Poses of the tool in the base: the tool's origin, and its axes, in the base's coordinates. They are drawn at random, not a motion.
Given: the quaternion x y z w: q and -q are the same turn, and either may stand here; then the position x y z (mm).
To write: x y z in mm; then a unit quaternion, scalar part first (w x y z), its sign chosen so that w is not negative. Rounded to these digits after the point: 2 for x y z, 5 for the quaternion.
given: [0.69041 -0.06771 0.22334 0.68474 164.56 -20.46 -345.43]
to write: [164.56 -20.46 -345.43 0.68474 0.69041 -0.06771 0.22334]
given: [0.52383 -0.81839 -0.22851 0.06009 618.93 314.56 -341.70]
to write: [618.93 314.56 -341.70 0.06009 0.52383 -0.81839 -0.22851]
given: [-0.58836 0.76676 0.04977 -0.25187 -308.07 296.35 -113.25]
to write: [-308.07 296.35 -113.25 0.25187 0.58836 -0.76676 -0.04977]
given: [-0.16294 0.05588 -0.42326 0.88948 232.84 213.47 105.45]
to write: [232.84 213.47 105.45 0.88948 -0.16294 0.05588 -0.42326]
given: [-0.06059 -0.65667 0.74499 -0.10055 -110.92 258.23 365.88]
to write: [-110.92 258.23 365.88 0.10055 0.06059 0.65667 -0.74499]
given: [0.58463 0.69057 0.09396 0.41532 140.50 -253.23 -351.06]
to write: [140.50 -253.23 -351.06 0.41532 0.58463 0.69057 0.09396]
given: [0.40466 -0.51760 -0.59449 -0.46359 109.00 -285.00 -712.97]
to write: [109.00 -285.00 -712.97 0.46359 -0.40466 0.51760 0.59449]
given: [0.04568 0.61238 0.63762 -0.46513 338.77 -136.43 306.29]
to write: [338.77 -136.43 306.29 0.46513 -0.04568 -0.61238 -0.63762]
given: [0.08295 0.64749 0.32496 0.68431 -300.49 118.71 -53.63]
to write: [-300.49 118.71 -53.63 0.68431 0.08295 0.64749 0.32496]
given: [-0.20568 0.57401 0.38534 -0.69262 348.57 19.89 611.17]
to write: [348.57 19.89 611.17 0.69262 0.20568 -0.57401 -0.38534]
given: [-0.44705 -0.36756 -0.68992 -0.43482 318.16 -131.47 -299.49]
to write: [318.16 -131.47 -299.49 0.43482 0.44705 0.36756 0.68992]
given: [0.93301 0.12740 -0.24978 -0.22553 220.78 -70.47 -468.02]
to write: [220.78 -70.47 -468.02 0.22553 -0.93301 -0.12740 0.24978]
